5 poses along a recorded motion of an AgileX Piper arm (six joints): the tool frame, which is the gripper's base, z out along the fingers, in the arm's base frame.
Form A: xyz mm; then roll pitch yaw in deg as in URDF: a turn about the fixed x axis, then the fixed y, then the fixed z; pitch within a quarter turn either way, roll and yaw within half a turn.
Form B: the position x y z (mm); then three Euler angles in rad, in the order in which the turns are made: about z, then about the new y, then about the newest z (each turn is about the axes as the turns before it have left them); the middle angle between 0 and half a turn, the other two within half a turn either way. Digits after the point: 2 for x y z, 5 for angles.
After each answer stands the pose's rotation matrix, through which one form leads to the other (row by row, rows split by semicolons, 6 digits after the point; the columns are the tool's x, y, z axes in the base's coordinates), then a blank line. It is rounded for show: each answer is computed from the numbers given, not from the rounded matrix.
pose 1, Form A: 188.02 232.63 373.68 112.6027 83.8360 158.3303
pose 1, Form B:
188.02 232.63 373.68 0.80015 1.61208 0.09938
-0.099786 -0.711069 0.696005; 0.039649 0.696100 0.716850; -0.994219 0.099127 -0.041268

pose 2, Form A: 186.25 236.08 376.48 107.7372 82.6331 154.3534
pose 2, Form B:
186.25 236.08 376.48 0.81600 1.60987 0.12253
-0.115590 -0.719681 0.684615; 0.055497 0.683479 0.727857; -0.991745 0.122127 -0.039063

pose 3, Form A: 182.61 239.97 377.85 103.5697 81.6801 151.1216
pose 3, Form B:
182.61 239.97 377.85 0.83234 1.60475 0.14121
-0.126706 -0.728931 0.672760; 0.069883 0.669981 0.739082; -0.989476 0.140661 -0.033951

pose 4, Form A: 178.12 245.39 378.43 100.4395 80.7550 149.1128
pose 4, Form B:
178.12 245.39 378.43 0.85183 1.59991 0.15873
-0.137872 -0.739994 0.658332; 0.082473 0.653794 0.752165; -0.987010 0.157997 -0.029110

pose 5, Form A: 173.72 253.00 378.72 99.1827 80.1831 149.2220
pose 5, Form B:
173.72 253.00 378.72 0.87566 1.59801 0.16918
-0.146486 -0.754066 0.640254; 0.087247 0.634865 0.767681; -0.985358 0.168315 -0.027209

